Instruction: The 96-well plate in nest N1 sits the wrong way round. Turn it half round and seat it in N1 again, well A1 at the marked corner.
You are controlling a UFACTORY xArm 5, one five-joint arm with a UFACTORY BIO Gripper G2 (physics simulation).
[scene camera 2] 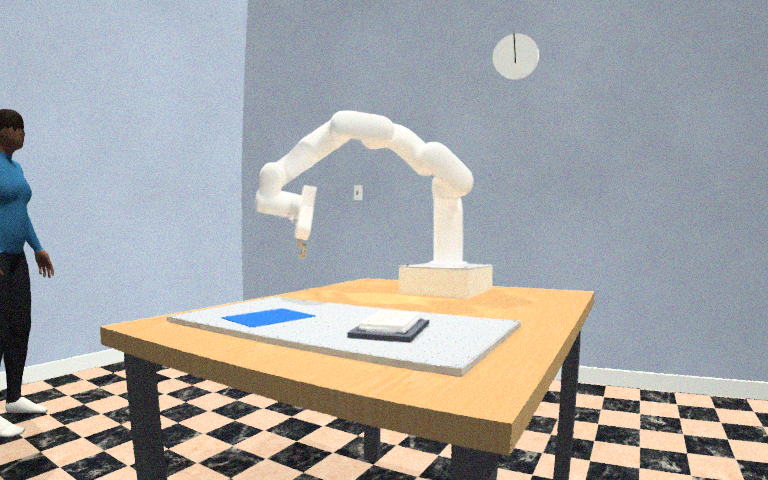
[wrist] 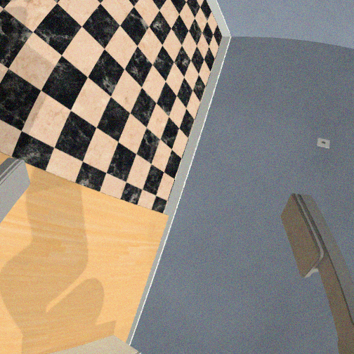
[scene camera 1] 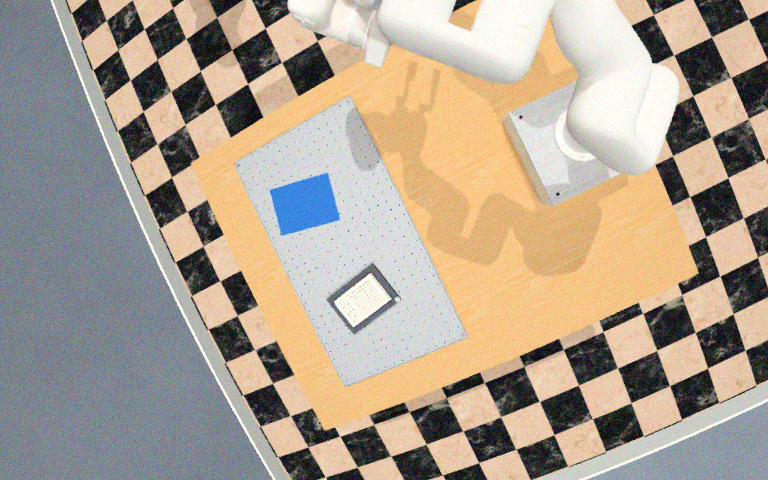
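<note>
The white 96-well plate (scene camera 1: 362,300) (scene camera 2: 390,321) lies in the dark nest N1 (scene camera 1: 374,316) (scene camera 2: 379,336) on the grey perforated board. A small pale dot (scene camera 1: 397,298) shows at the nest's right corner in the scene camera 1 view. The well lettering is too small to read, so I cannot tell which corner A1 is at. My gripper (scene camera 2: 302,249) (wrist: 157,210) is open and empty, with its fingers wide apart in the wrist view. It hangs high above the table's far side, well away from the plate. The plate and nest do not show in the wrist view.
A flat blue rectangle (scene camera 1: 304,203) (scene camera 2: 269,317) lies on the grey board (scene camera 1: 407,283) (scene camera 2: 453,345), beyond the nest. The arm's base block (scene camera 1: 535,152) (scene camera 2: 441,281) stands on the wooden table (scene camera 1: 611,237) (scene camera 2: 317,379). A person (scene camera 2: 14,192) stands at the left in the scene camera 2 view.
</note>
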